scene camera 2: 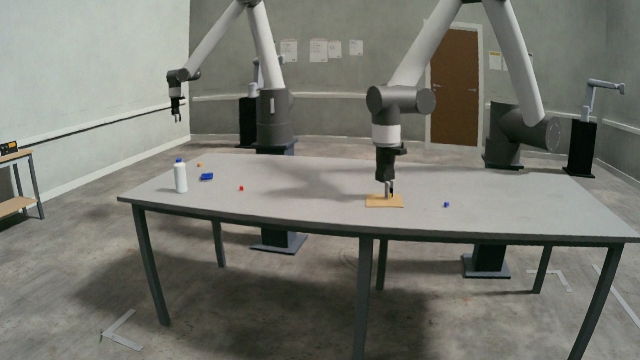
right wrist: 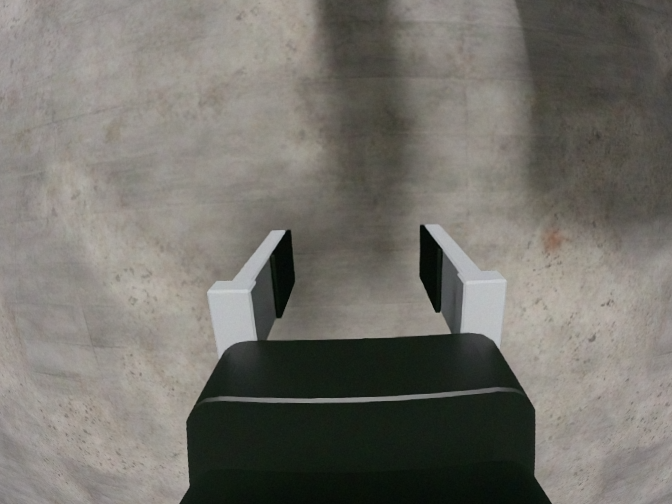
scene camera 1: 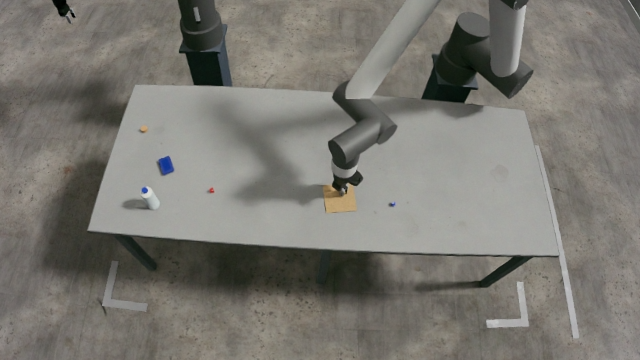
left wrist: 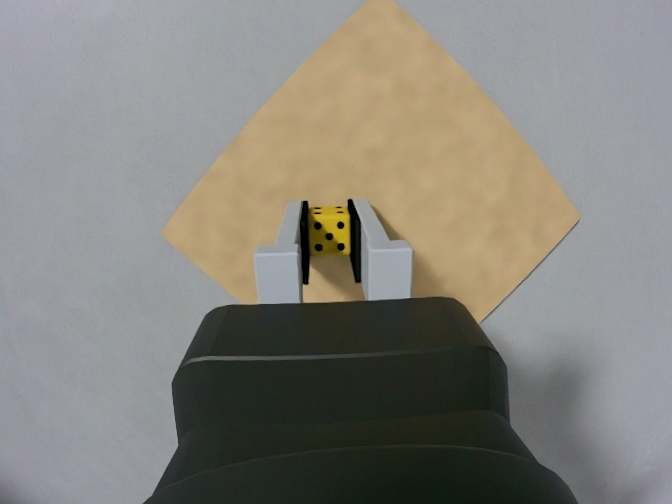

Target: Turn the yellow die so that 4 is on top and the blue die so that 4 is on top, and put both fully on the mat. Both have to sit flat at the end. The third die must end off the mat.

Scene:
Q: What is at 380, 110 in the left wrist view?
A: A tan mat.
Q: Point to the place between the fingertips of my left gripper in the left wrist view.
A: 328, 225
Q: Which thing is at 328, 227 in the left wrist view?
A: A yellow die.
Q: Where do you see a tan mat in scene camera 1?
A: At 334, 202

